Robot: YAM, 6 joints.
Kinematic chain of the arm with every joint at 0, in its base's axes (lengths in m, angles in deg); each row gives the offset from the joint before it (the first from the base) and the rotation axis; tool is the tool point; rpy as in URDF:
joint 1: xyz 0 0 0.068 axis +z
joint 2: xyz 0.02 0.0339 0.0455 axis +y
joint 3: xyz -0.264 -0.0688 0 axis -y
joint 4: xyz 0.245 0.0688 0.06 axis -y
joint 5: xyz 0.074 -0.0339 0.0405 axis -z
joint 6: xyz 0.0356 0 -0.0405 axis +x
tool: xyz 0 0 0 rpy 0 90 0
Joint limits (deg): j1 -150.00..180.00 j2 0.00..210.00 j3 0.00..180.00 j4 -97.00..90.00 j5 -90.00..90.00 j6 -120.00..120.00
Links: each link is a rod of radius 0.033 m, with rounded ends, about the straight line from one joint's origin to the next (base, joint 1, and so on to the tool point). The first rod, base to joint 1, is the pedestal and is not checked.
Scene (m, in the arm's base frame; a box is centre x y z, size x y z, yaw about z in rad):
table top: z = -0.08
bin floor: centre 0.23 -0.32 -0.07 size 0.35 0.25 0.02 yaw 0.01
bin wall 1: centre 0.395 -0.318 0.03 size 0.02 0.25 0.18 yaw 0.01
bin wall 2: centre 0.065 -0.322 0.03 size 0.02 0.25 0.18 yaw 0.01
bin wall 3: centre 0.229 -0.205 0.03 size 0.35 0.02 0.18 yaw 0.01
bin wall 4: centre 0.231 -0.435 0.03 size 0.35 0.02 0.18 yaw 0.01
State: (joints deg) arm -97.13 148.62 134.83 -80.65 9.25 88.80
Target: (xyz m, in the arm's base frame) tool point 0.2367 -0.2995 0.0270
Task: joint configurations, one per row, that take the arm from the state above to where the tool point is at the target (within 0.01 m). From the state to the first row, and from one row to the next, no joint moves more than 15 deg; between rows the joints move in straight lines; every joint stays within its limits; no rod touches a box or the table.
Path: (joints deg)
1: -88.37 143.14 132.13 -86.10 -2.32 88.39
2: -79.61 137.65 129.43 -91.55 -13.89 87.98
3: -70.85 132.17 126.73 -97.00 -25.46 87.57
4: -64.32 130.13 120.68 -97.00 -15.41 87.98
5: -57.78 128.08 114.64 -97.00 -5.37 88.39
6: -51.24 126.04 108.59 -97.00 4.68 88.80
7: -51.25 139.40 107.27 -95.31 4.66 88.80
8: -51.25 152.76 105.95 -93.62 4.65 88.80

